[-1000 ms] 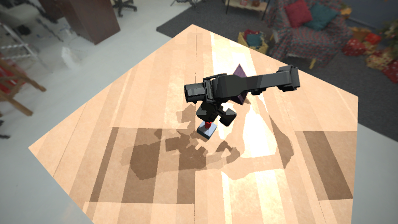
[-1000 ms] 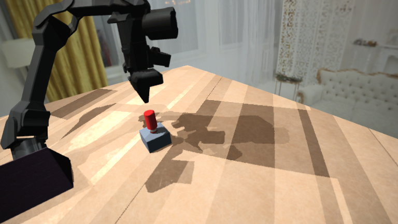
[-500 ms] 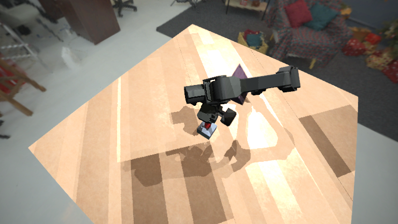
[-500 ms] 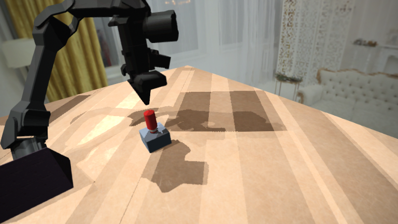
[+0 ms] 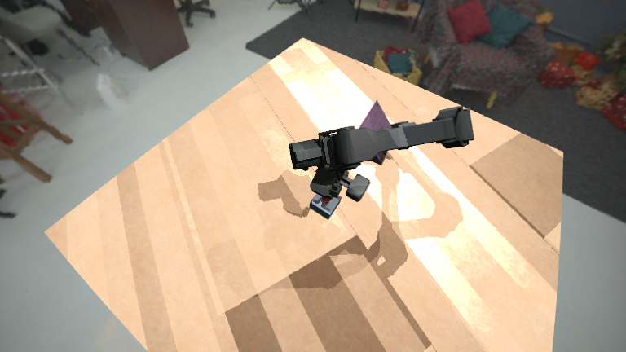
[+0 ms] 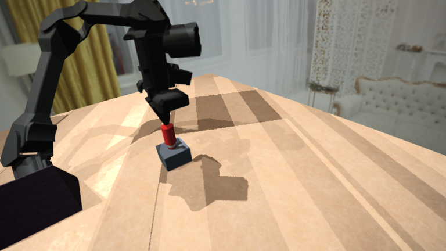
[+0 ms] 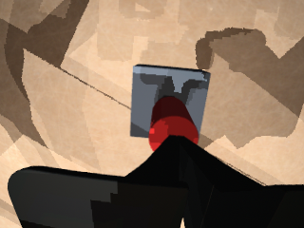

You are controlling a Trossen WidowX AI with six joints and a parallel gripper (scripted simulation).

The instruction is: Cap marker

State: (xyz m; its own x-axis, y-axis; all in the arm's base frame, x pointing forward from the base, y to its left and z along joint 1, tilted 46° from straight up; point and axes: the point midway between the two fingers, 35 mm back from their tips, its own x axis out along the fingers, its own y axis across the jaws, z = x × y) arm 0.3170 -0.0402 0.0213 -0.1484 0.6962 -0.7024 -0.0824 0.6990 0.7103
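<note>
Now: gripper tip 3 cm above the red cap. Round my gripper tip: red marker (4 cm below).
</note>
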